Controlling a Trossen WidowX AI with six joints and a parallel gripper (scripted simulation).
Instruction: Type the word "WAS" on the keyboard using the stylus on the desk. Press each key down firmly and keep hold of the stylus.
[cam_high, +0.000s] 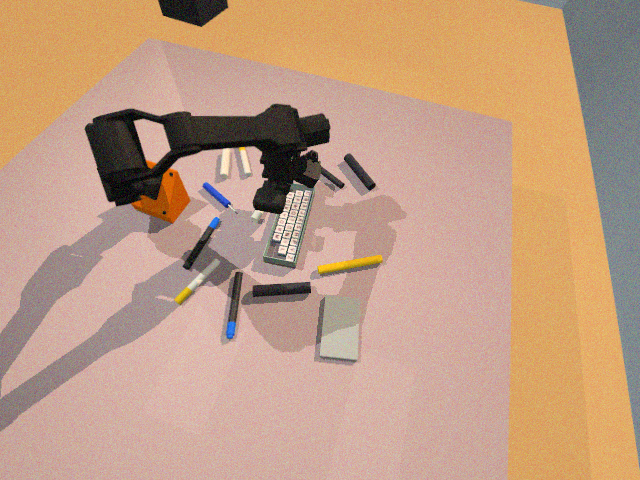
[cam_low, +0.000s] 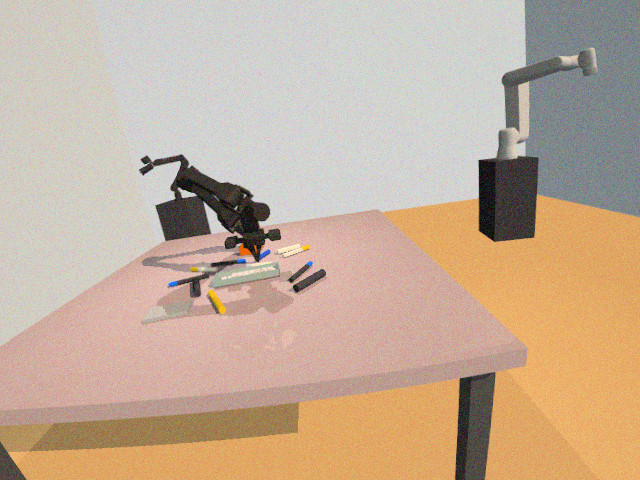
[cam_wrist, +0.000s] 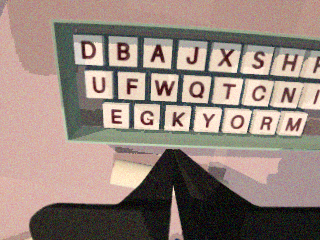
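My gripper tip is 130 mm past the blue stylus, 50 mm to the left of it and 30 mm above it. Round my gripper tip: yellow pen 210 mm ahead, 70 mm to the right, 30 mm below; grey block 250 mm ahead, 210 mm to the right, 30 mm below.
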